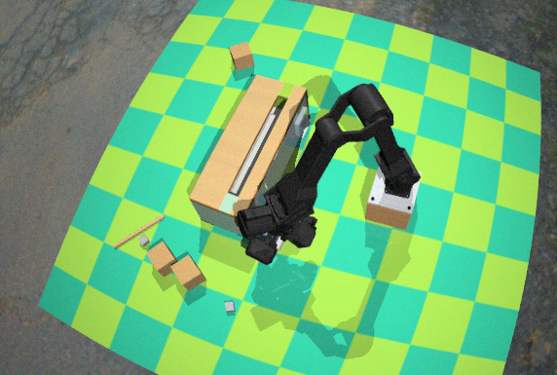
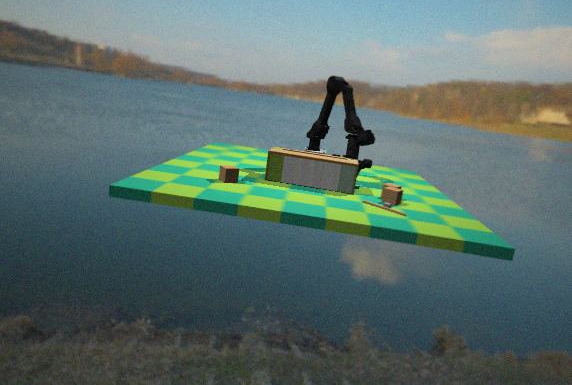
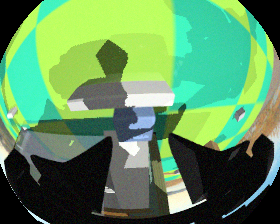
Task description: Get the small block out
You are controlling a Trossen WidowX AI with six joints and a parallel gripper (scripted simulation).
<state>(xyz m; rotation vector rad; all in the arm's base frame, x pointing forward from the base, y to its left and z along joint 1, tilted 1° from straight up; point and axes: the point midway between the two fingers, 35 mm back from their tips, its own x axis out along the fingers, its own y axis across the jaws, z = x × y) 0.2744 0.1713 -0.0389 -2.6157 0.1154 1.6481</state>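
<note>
The bluish block is 20 mm behind my gripper tip and 10 mm below it. The rest, counted from my gripper tip: thin wooden stick (330 mm ahead, 100 mm to the left, 30 mm below); then long tan box (180 mm to the right, 50 mm ahead, 30 mm above).
</note>
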